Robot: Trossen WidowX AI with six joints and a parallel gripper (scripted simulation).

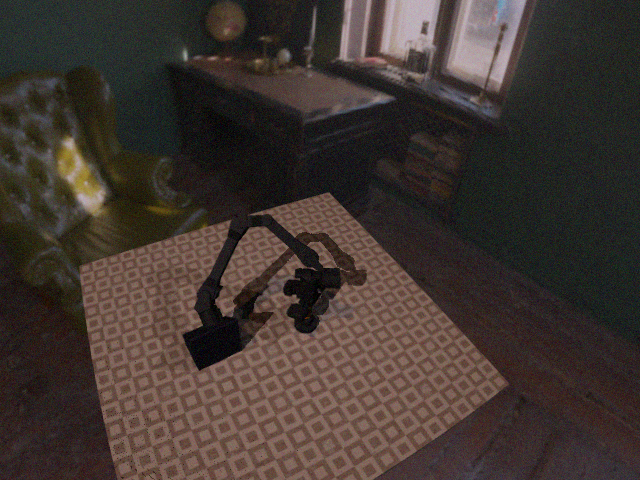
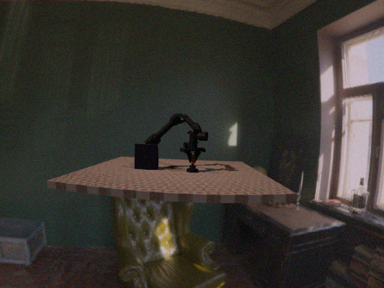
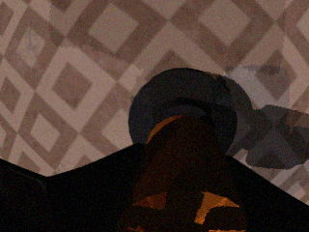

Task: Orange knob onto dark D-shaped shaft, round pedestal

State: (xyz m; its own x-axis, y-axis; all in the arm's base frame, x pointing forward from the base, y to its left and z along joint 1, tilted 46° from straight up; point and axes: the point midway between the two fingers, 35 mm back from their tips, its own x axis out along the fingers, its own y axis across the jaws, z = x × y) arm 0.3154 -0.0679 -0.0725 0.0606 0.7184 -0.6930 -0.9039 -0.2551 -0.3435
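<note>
The knob lies 20 mm above my gripper tip. The rest, counted from my gripper tip: pedestal (40 mm below).
</note>
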